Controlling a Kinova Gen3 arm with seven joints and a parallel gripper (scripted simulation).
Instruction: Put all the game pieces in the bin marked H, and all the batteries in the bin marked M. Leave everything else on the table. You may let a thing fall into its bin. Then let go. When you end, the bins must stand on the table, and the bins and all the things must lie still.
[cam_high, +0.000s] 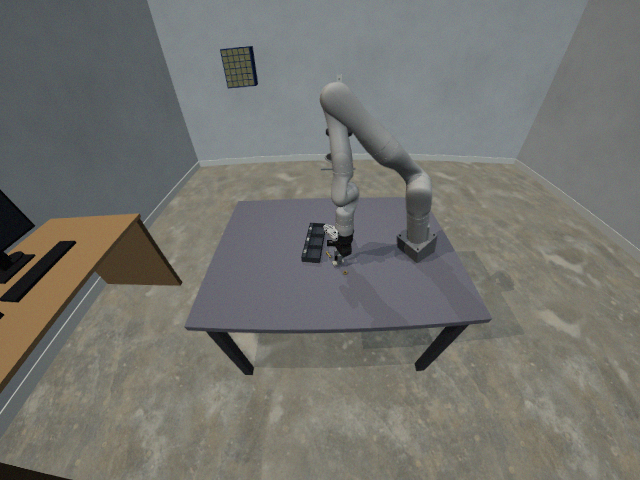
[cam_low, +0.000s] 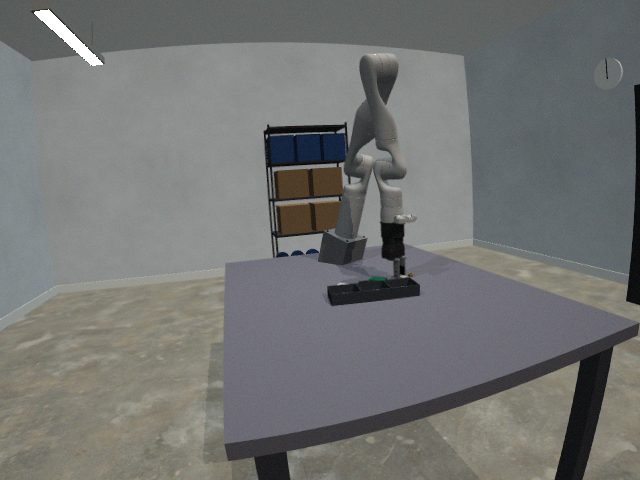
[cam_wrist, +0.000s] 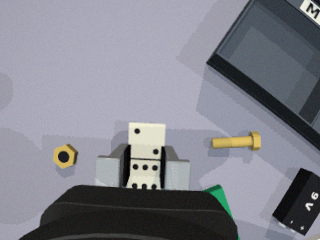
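My gripper is now 50 mm short of the yellow bolt, 50 mm to the left of it and 20 mm above it. Round my hand: brass nut 40 mm behind, 50 mm to the left, 20 mm below; then cream domino 10 mm below; then green flat piece 10 mm behind, 70 mm to the right, 20 mm below.
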